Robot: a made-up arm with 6 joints.
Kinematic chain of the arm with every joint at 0, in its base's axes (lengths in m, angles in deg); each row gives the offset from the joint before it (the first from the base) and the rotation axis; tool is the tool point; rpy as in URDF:
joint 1: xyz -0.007 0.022 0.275 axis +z
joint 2: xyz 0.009 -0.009 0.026 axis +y
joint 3: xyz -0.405 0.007 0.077 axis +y
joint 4: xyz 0.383 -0.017 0.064 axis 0.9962 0 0.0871
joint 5: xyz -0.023 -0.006 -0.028 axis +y
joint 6: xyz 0.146 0.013 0.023 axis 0.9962 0 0.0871
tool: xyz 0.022 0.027 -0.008 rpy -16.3 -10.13 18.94
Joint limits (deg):
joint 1: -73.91..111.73
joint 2: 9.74..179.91
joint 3: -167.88..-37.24
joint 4: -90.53..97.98
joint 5: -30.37..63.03
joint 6: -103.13..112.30
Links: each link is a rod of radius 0.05 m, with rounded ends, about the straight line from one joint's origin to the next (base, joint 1, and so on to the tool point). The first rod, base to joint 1, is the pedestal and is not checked.
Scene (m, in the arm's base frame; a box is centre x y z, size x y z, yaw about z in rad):
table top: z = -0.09
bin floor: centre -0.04 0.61 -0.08 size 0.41 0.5 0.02 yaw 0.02
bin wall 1: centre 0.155 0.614 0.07 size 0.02 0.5 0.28 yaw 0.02
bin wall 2: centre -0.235 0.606 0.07 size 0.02 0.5 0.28 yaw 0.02
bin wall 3: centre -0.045 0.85 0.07 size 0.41 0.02 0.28 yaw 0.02
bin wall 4: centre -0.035 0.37 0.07 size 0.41 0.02 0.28 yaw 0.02
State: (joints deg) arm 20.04 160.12 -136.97 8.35 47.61 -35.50
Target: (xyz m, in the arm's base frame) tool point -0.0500 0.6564 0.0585
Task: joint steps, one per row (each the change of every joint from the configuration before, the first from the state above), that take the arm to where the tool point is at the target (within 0.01 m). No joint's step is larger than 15 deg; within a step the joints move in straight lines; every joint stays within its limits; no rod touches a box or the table.
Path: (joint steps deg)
1: 13.90 -11.56 3.02 2.68 -1.42 -2.25
2: 13.90 -11.55 3.02 2.69 -1.43 -2.25
3: 13.90 -11.56 3.02 2.68 -1.42 -2.24
4: 13.90 -11.56 3.02 2.68 -1.42 -2.25
5: 4.07 11.98 7.03 0.52 7.03 2.77
6: 4.07 11.98 7.04 0.52 7.04 2.78
7: 4.07 11.98 7.03 0.52 7.04 2.78

